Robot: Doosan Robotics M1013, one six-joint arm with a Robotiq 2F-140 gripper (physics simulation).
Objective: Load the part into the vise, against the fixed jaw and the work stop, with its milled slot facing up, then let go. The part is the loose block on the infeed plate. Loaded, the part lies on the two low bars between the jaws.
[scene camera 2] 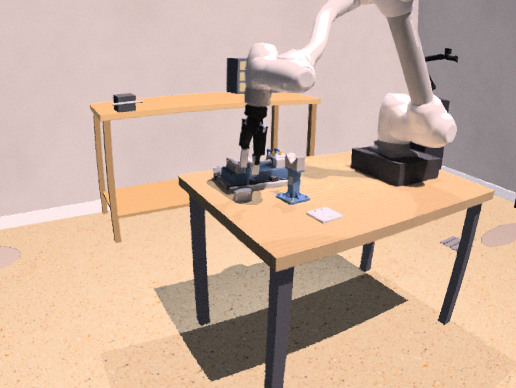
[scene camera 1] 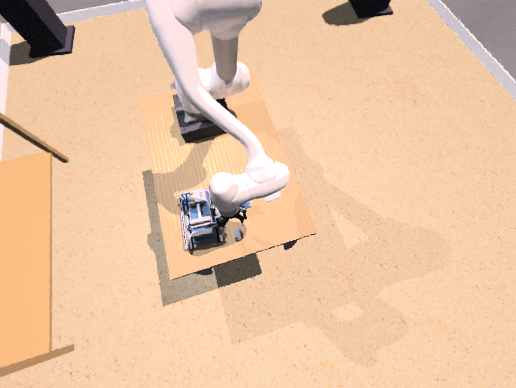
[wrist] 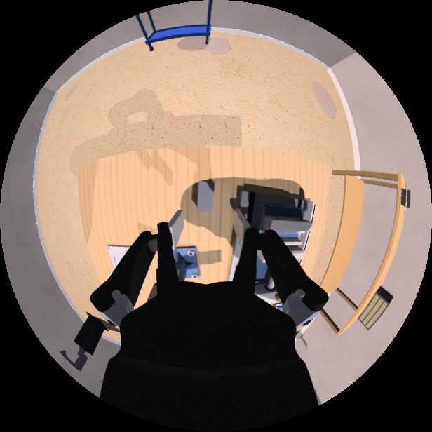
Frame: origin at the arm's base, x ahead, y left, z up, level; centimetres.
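Seen in the pictures: gripper, fingertip midpoint: (scene camera 2: 248, 170) (scene camera 1: 233, 226); arm's base, link origin: (scene camera 2: 392, 152).
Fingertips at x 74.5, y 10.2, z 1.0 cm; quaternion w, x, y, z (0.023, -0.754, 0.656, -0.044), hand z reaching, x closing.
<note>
Pixels of each thing's middle, then the offset from my fingertips to it. Level surfaces: height alone.
- small grey block, body centre: (scene camera 2: 242, 195) (scene camera 1: 237, 234) dz -8.5, dx +2.4, dy +0.7 cm
- pale infeed plate, body centre: (scene camera 2: 324, 214) (scene camera 1: 271, 192) dz -10.0, dx -17.9, dy +22.7 cm
- grey vise, body centre: (scene camera 2: 256, 169) (scene camera 1: 199, 215) dz -5.4, dx -10.0, dy -16.8 cm
- wooden table, surface height: dz -10.4 cm
A small grey block (scene camera 1: 237, 234) (scene camera 2: 243, 195) (wrist: 205, 196), which looks like the loose part, lies on the table beside the vise, off the pale infeed plate (scene camera 1: 273, 196) (scene camera 2: 325, 215) (wrist: 118, 254). Its milled slot cannot be made out. The blue and grey vise (scene camera 1: 201, 222) (scene camera 2: 235, 175) (wrist: 287, 222) stands near the table's end; its low bars and work stop cannot be told apart. My gripper (scene camera 1: 233, 224) (scene camera 2: 250, 162) (wrist: 208, 217) points down, partly open and empty, above the table at the vise's side. The block lies apart from its fingertips.
A blue stand (scene camera 2: 294, 182) (wrist: 187, 263) with a grey notched top stands between the vise and the infeed plate. The wooden table (scene camera 1: 265, 220) (scene camera 2: 265, 225) (wrist: 135, 200) ends close beyond the block. A side bench (scene camera 2: 175, 104) (wrist: 345, 225) stands beyond the vise.
</note>
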